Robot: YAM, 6 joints.
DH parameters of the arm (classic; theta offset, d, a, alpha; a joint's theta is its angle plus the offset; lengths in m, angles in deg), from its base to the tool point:
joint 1: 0 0.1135 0.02 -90
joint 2: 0 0 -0.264 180
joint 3: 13.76 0 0.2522 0
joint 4: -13.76 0 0.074 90
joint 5: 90 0 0 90
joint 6: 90 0.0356 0 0
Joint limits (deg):
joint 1: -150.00..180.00
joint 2: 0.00..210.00
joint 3: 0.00..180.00
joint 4: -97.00..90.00
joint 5: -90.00..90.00
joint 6: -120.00..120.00
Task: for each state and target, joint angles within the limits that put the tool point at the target. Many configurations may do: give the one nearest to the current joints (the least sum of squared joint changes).
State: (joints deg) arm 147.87 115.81 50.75 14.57 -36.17 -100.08
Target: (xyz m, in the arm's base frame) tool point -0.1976 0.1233 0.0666
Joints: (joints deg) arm 142.55 98.46 26.29 5.87 -38.75 -100.08
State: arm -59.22 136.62 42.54 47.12 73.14 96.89
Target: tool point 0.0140 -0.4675 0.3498
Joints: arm -84.31 116.82 93.83 50.68 65.66 96.89
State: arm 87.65 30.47 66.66 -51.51 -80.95 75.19
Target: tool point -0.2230 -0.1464 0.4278
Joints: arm 40.91 3.23 96.27 -44.96 -83.67 75.19
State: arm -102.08 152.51 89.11 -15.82 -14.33 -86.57
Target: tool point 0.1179 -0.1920 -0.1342
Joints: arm -61.58 159.79 60.48 -26.17 -20.23 -86.57
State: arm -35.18 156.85 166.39 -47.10 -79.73 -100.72
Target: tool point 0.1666 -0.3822 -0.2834
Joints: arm -71.09 210.00 150.70 -37.21 -71.26 -100.72
